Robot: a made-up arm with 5 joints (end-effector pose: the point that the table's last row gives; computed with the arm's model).
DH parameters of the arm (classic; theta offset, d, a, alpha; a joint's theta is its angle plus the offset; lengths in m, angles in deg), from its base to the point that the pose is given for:
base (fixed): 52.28 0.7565 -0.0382 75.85
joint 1: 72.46 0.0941 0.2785 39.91
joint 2: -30 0.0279 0.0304 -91.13
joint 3: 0 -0.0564 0.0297 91.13
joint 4: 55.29 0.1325 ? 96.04
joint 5: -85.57 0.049 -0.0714 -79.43
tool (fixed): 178.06 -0.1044 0 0
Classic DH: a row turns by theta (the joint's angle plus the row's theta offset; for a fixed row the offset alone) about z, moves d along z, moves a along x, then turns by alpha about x.
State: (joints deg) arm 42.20 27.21 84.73 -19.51 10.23
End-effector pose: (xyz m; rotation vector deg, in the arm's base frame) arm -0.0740 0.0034 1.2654 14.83 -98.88 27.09
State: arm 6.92 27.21 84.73 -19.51 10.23
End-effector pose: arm 0.1237 0.2227 1.1773 -6.87 -70.23 37.86
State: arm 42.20 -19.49 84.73 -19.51 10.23
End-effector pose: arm -0.0031 0.1172 1.1122 -33.11 -84.90 45.49
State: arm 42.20 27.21 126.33 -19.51 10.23
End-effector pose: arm -0.1945 -0.0018 1.2191 3.12 -140.00 27.38
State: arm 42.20 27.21 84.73 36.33 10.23
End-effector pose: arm -0.2004 0.0279 1.2204 44.33 -87.91 82.96
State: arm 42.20 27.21 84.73 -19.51 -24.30
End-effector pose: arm -0.1305 -0.0266 1.3031 31.33 -129.87 20.06
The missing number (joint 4, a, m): -0.0242
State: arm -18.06 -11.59 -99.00 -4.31 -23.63
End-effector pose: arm 0.0490 -0.0771 0.8043 -43.97 45.08 -80.97
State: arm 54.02 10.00 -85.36 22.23 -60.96
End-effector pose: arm 0.1206 -0.0909 0.8823 41.67 -1.05 -60.98
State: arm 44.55 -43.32 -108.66 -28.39 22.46
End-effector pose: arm -0.0816 -0.1433 0.8190 7.08 83.80 -62.77
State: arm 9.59 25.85 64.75 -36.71 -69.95
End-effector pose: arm 0.0883 0.1743 1.2821 9.80 -132.68 18.48
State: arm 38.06 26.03 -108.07 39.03 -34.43
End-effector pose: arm 0.0441 0.0272 0.8471 48.65 47.54 -71.10
